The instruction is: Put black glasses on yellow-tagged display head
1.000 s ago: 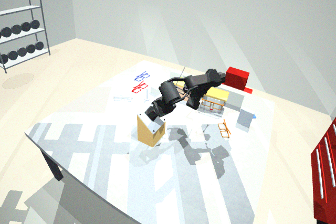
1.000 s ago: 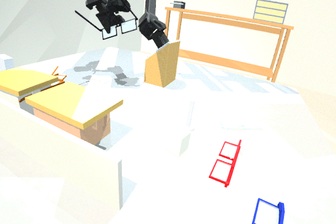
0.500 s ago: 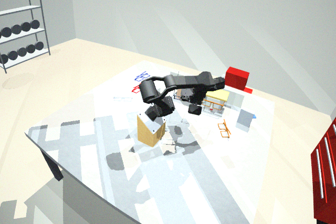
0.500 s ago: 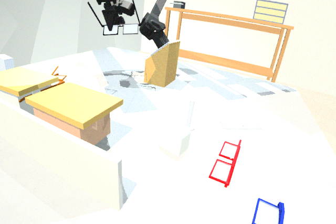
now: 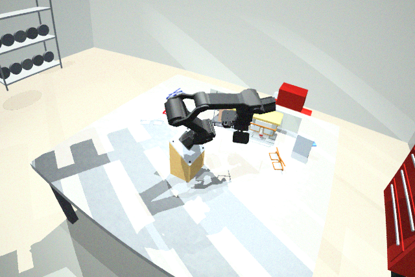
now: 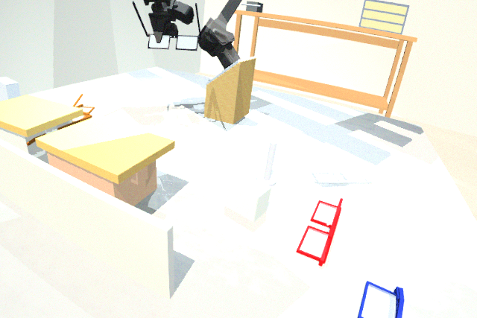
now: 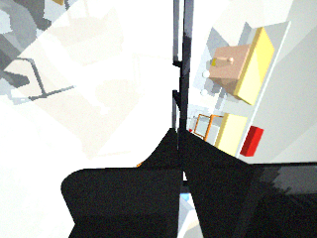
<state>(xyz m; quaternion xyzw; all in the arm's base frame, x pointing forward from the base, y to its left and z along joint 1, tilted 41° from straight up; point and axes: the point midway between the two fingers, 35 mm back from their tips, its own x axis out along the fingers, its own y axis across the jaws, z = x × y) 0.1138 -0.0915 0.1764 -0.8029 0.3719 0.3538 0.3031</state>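
Right now my gripper tip is 340 mm short of the tan display head, 160 mm to the right of it and 150 mm above it. From my gripper tip the other things lie so: small post 370 mm to the left, 190 mm below, 180 mm ahead; then grey box 300 mm to the right, 250 mm ahead, 150 mm below; then low white wall 450 mm ahead, 160 mm below, 40 mm to the left.
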